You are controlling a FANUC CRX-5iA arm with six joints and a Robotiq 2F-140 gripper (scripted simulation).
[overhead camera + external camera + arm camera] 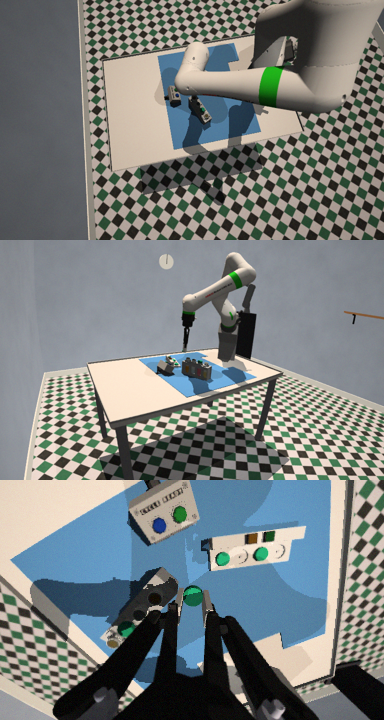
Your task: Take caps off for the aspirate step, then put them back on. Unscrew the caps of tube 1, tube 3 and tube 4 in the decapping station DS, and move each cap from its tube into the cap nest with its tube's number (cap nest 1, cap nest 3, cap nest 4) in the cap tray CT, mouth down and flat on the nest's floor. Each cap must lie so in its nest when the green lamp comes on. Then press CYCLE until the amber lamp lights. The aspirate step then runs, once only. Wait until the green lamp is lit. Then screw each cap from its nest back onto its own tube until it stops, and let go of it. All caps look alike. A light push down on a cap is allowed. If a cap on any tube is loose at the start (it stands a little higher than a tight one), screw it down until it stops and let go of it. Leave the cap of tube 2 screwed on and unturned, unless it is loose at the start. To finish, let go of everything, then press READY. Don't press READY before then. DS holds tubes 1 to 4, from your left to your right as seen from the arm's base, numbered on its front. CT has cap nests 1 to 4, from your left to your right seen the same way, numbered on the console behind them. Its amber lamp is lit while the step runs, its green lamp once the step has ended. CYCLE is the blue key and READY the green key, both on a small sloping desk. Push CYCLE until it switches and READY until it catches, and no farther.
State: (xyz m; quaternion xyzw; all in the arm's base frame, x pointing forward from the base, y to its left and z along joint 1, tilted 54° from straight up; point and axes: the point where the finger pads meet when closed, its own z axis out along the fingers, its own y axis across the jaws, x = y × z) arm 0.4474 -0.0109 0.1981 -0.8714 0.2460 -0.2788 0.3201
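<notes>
The blue cycle key lies 120 mm below my hand, 120 mm ahead of it and 40 mm to the left of it. From my hand the other things lie so: table edge: 450 mm to the right, 180 mm below, 80 mm ahead; sloping key desk: 150 mm ahead, 130 mm below, 20 mm to the left; green ready key: 140 mm ahead, 120 mm below, 10 mm to the right.
</notes>
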